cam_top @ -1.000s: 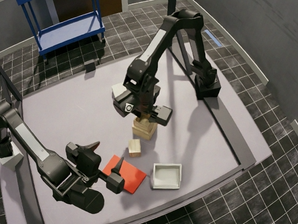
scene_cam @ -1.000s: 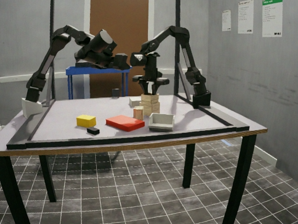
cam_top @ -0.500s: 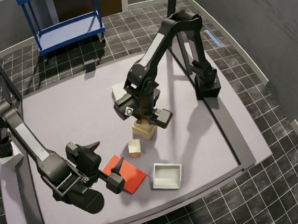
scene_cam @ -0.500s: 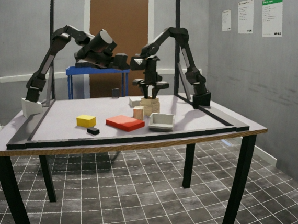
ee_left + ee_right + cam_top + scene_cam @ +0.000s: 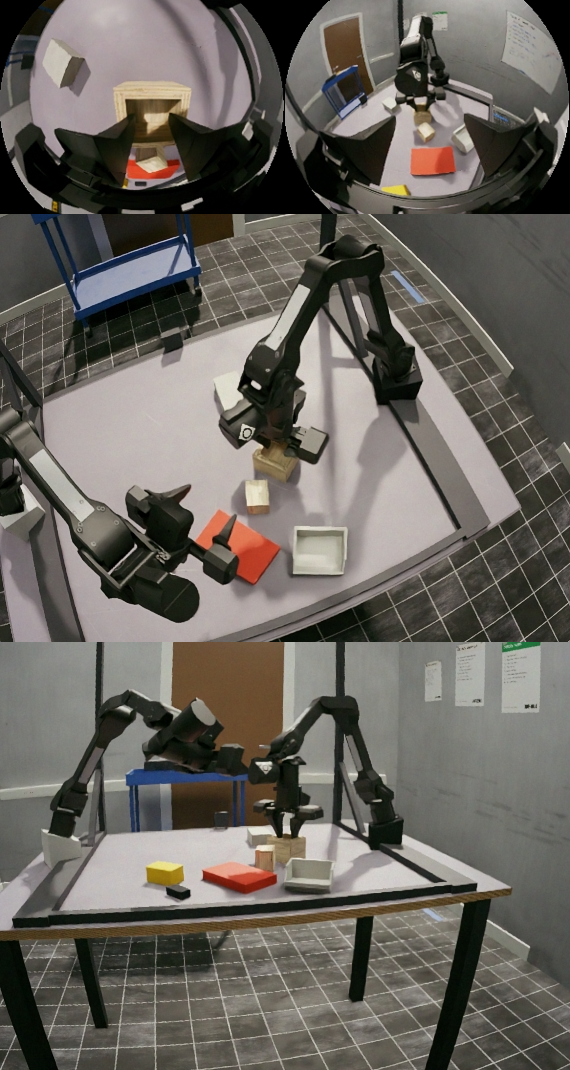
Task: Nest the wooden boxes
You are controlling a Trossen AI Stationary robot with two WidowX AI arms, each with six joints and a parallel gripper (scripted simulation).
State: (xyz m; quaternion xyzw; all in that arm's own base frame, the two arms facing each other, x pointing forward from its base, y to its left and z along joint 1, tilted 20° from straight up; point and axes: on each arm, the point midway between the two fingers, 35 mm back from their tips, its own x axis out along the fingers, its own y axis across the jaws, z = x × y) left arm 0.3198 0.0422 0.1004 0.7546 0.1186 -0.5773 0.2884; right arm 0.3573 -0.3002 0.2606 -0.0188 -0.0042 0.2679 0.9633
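Right now my left hand is 7 cm short of the small wooden box, 6 cm to the left of it and 5 cm above it. The rest, counted from my left hand: pale grey tray (22 cm ahead, 1 cm to the right, 5 cm below); white block (19 cm behind, 4 cm to the right, 6 cm below); flat red block (15 cm ahead, 15 cm to the right, 7 cm below).
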